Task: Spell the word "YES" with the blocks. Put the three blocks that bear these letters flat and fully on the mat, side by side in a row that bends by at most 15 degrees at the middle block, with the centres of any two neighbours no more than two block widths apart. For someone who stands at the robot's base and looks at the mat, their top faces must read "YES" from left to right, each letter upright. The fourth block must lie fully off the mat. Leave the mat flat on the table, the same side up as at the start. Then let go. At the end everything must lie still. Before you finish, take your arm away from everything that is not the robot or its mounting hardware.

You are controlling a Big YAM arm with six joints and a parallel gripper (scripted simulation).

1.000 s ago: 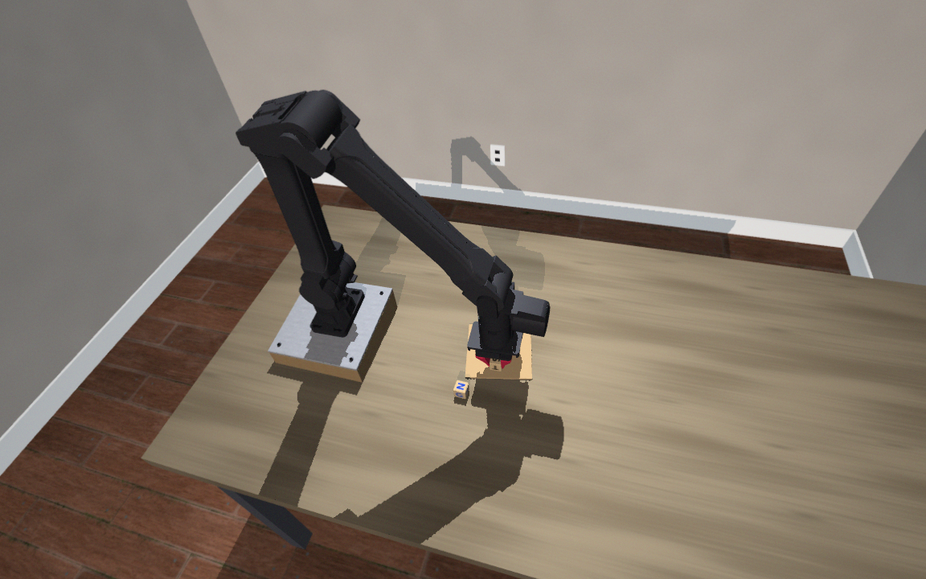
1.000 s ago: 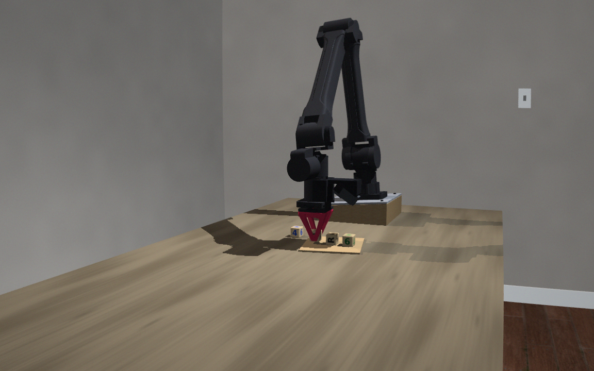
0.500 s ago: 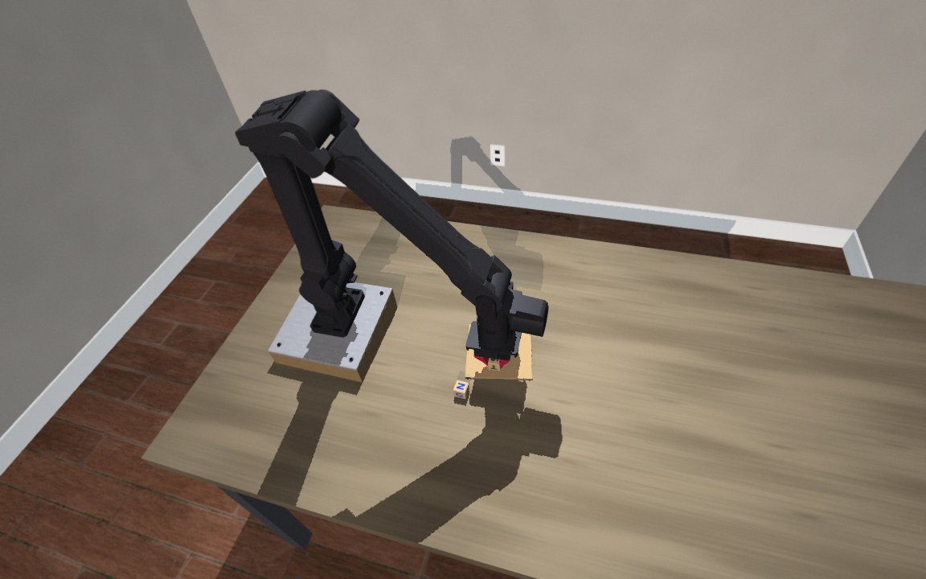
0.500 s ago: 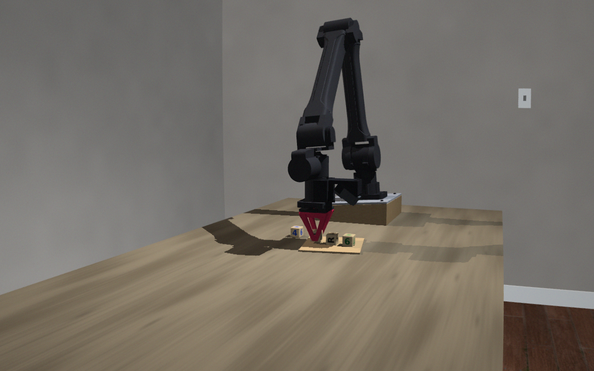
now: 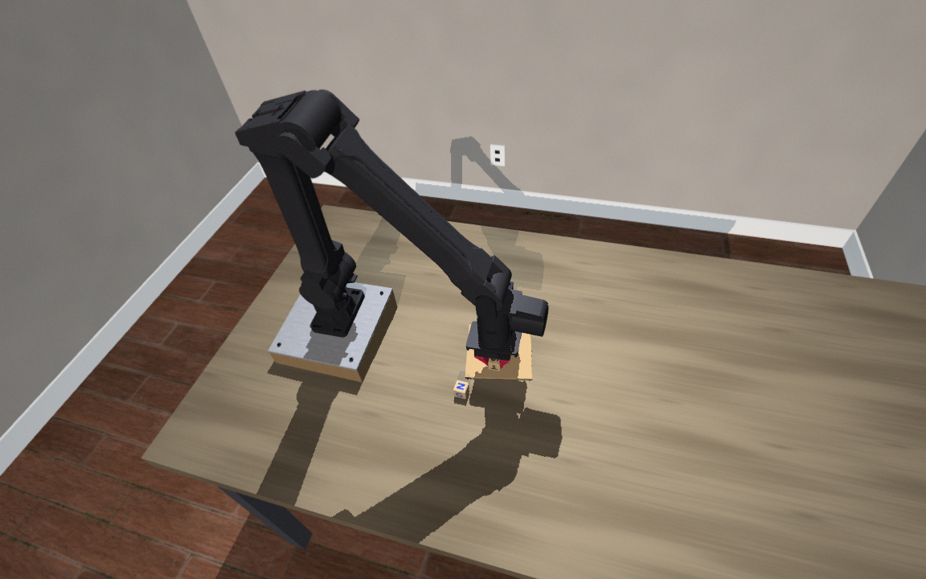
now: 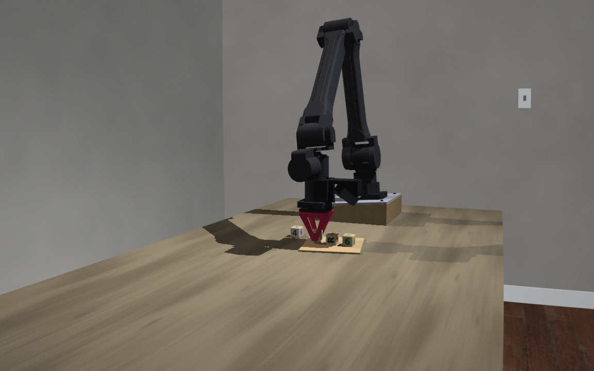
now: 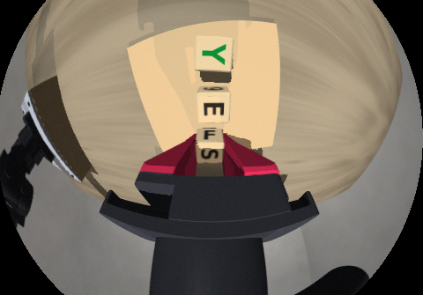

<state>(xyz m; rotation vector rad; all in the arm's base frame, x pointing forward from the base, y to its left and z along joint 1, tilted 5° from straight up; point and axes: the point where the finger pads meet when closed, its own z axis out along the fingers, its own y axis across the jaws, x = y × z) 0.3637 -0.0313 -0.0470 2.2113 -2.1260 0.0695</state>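
The tan mat lies 4 cm to the left of my hand and 2 cm below it.
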